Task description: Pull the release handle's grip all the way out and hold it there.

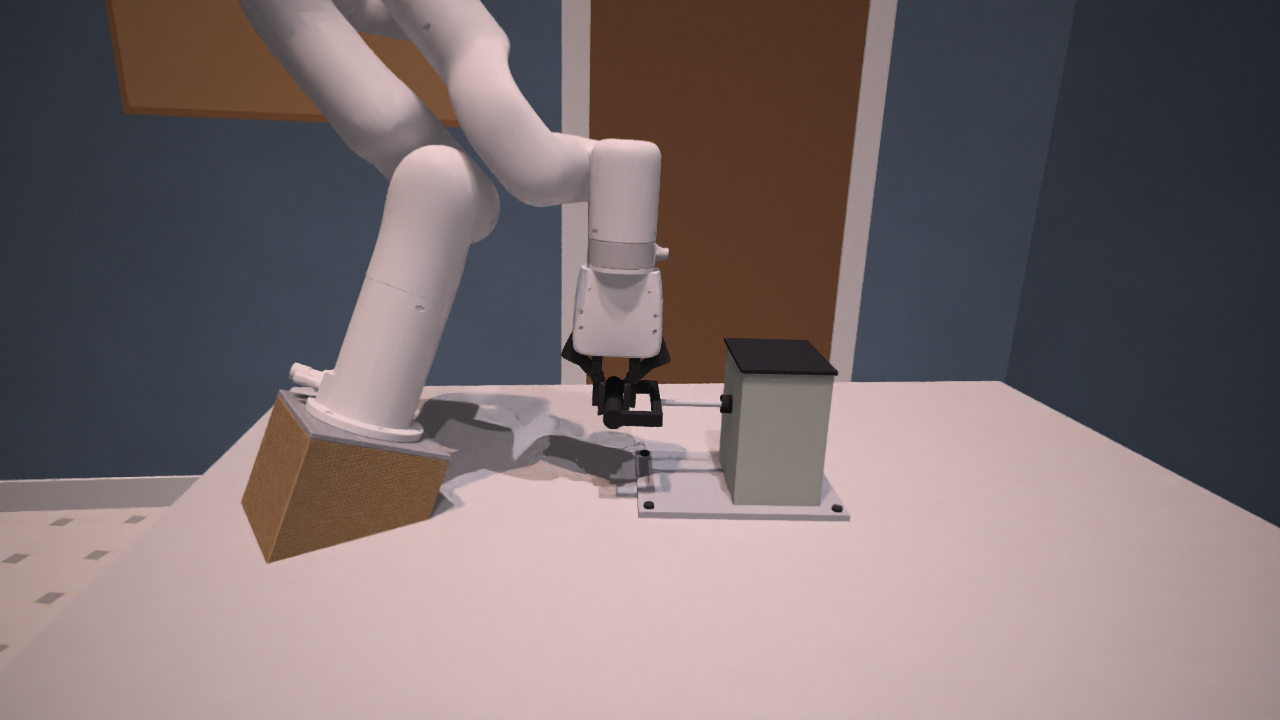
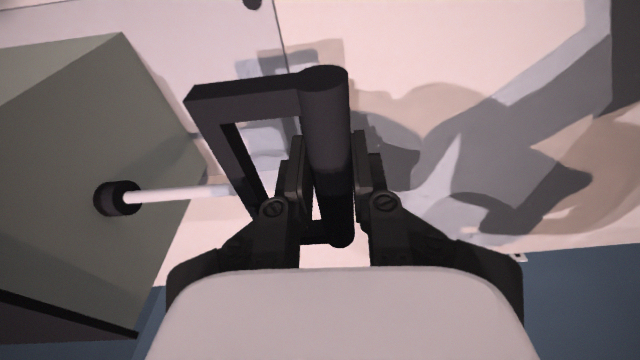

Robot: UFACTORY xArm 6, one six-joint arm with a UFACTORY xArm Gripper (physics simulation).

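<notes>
The release handle is a black D-shaped frame with a round black grip bar (image 1: 614,402) (image 2: 325,115). A pale rod (image 1: 693,402) (image 2: 175,193) joins the frame to a black collar (image 1: 725,403) (image 2: 107,199) on the side of a grey-green box (image 1: 778,438) (image 2: 60,165). A length of the rod shows between collar and frame. My gripper (image 1: 614,401) (image 2: 330,152) is shut on the grip bar, one finger on each side of it, and points down. The handle is held above the table, clear of the base plate.
The box has a black lid (image 1: 778,355) and stands on a pale base plate (image 1: 689,505) with dark bolts at its corners. My arm's brown wedge mount (image 1: 349,497) stands at the left of the table (image 1: 626,617). A brown door (image 1: 725,179) is behind.
</notes>
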